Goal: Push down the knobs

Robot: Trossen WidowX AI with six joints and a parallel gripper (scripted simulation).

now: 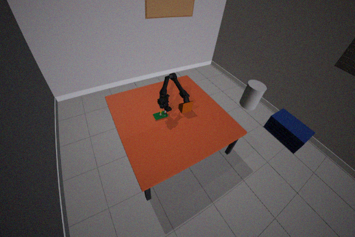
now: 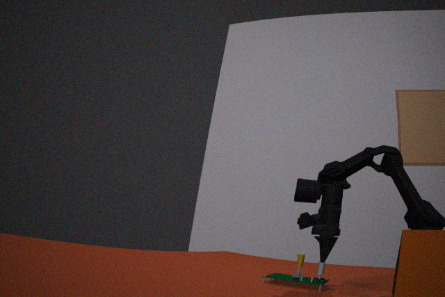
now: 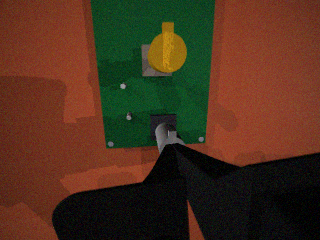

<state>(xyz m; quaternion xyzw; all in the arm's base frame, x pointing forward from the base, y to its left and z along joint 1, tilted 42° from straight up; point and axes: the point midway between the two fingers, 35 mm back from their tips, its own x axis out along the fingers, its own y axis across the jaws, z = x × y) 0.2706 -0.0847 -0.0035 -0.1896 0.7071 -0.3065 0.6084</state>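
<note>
My gripper tip is 1 cm above the grey knob. Also, from my gripper tip: yellow knob 6 cm ahead, 1 cm to the right.
</note>
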